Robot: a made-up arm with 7 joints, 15 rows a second.
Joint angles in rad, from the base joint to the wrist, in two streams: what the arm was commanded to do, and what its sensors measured. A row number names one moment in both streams.
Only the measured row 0 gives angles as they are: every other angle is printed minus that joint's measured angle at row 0.
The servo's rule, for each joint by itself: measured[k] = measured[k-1] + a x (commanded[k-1-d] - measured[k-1]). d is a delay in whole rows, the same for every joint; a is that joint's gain. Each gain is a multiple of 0.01, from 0.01 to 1. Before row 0 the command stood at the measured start. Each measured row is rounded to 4 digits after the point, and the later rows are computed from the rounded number. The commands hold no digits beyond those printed.
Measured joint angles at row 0: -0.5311 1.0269 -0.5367 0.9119 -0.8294 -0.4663 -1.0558
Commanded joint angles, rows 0 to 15: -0.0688 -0.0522 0.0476 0.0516 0.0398 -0.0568 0.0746; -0.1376 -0.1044 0.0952 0.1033 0.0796 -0.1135 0.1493; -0.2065 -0.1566 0.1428 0.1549 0.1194 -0.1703 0.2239; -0.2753 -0.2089 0.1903 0.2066 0.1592 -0.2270 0.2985; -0.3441 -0.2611 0.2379 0.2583 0.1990 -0.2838 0.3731; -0.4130 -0.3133 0.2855 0.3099 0.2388 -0.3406 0.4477; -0.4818 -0.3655 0.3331 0.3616 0.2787 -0.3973 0.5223; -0.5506 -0.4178 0.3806 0.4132 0.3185 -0.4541 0.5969; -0.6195 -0.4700 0.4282 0.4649 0.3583 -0.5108 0.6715; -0.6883 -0.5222 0.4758 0.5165 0.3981 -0.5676 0.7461; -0.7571 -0.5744 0.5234 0.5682 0.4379 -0.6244 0.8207; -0.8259 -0.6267 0.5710 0.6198 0.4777 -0.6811 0.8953; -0.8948 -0.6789 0.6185 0.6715 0.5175 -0.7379 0.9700; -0.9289 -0.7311 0.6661 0.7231 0.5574 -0.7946 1.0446; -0.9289 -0.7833 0.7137 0.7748 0.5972 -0.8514 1.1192; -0.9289 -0.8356 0.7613 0.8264 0.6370 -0.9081 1.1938
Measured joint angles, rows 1 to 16: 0.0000 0.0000 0.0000 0.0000 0.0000 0.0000 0.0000; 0.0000 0.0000 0.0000 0.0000 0.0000 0.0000 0.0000; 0.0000 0.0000 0.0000 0.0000 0.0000 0.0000 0.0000; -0.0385 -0.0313 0.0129 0.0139 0.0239 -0.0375 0.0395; -0.0940 -0.0752 0.0351 0.0380 0.0573 -0.0877 0.0977; -0.1570 -0.1240 0.0642 0.0696 0.0946 -0.1422 0.1646; -0.2232 -0.1749 0.0982 0.1066 0.1334 -0.1982 0.2356; -0.2909 -0.2266 0.1359 0.1476 0.1728 -0.2547 0.3085; -0.3593 -0.2786 0.1763 0.1914 0.2124 -0.3114 0.3823; -0.4279 -0.3307 0.2186 0.2374 0.2522 -0.3681 0.4565; -0.4966 -0.3830 0.2623 0.2849 0.2920 -0.4249 0.5309; -0.5654 -0.4352 0.3071 0.3335 0.3318 -0.4816 0.6054; -0.6342 -0.4874 0.3526 0.3829 0.3716 -0.5384 0.6800; -0.7030 -0.5396 0.3987 0.4329 0.4114 -0.5952 0.7546; -0.7718 -0.5919 0.4452 0.4834 0.4512 -0.6519 0.8292; -0.8407 -0.6441 0.4920 0.5342 0.4910 -0.7087 0.9038
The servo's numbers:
d 3
a 0.56 0.60 0.27 0.27 0.60 0.66 0.53

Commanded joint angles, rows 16 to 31: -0.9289 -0.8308 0.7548 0.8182 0.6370 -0.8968 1.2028; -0.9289 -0.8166 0.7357 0.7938 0.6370 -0.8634 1.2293; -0.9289 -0.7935 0.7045 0.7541 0.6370 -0.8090 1.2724; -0.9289 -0.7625 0.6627 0.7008 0.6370 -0.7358 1.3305; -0.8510 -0.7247 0.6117 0.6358 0.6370 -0.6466 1.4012; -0.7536 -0.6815 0.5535 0.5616 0.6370 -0.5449 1.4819; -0.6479 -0.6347 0.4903 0.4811 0.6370 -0.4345 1.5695; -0.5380 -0.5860 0.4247 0.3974 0.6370 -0.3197 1.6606; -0.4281 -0.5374 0.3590 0.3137 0.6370 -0.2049 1.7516; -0.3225 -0.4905 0.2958 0.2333 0.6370 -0.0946 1.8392; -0.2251 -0.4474 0.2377 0.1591 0.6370 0.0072 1.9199; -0.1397 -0.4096 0.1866 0.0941 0.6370 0.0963 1.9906; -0.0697 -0.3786 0.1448 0.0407 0.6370 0.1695 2.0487; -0.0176 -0.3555 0.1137 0.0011 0.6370 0.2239 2.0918; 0.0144 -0.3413 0.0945 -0.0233 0.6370 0.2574 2.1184; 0.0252 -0.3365 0.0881 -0.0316 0.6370 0.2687 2.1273
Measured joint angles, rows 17 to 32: -0.8901 -0.6963 0.5390 0.5852 0.5308 -0.7654 0.9784; -0.9118 -0.7485 0.5862 0.6364 0.5706 -0.8222 1.0530; -0.9214 -0.8008 0.6335 0.6877 0.6104 -0.8789 1.1276; -0.9256 -0.8188 0.6663 0.7229 0.6264 -0.8907 1.1675; -0.9274 -0.8175 0.6850 0.7420 0.6328 -0.8727 1.2003; -0.9282 -0.8031 0.6903 0.7453 0.6353 -0.8307 1.2385; -0.9286 -0.7787 0.6828 0.7333 0.6363 -0.7681 1.2873; -0.8851 -0.7463 0.6636 0.7070 0.6367 -0.6879 1.3477; -0.8115 -0.7074 0.6339 0.6677 0.6369 -0.5935 1.4188; -0.7199 -0.6638 0.5951 0.6173 0.6370 -0.4886 1.4987; -0.6180 -0.6171 0.5491 0.5579 0.6370 -0.3771 1.5845; -0.5117 -0.5693 0.4978 0.4920 0.6370 -0.2634 1.6731; -0.4057 -0.5220 0.4433 0.4222 0.6370 -0.1520 1.7611; -0.3046 -0.4772 0.3878 0.3512 0.6370 -0.0469 1.8453; -0.2123 -0.4366 0.3335 0.2818 0.6370 0.0476 1.9223; -0.1324 -0.4018 0.2826 0.2167 0.6370 0.1281 1.9893
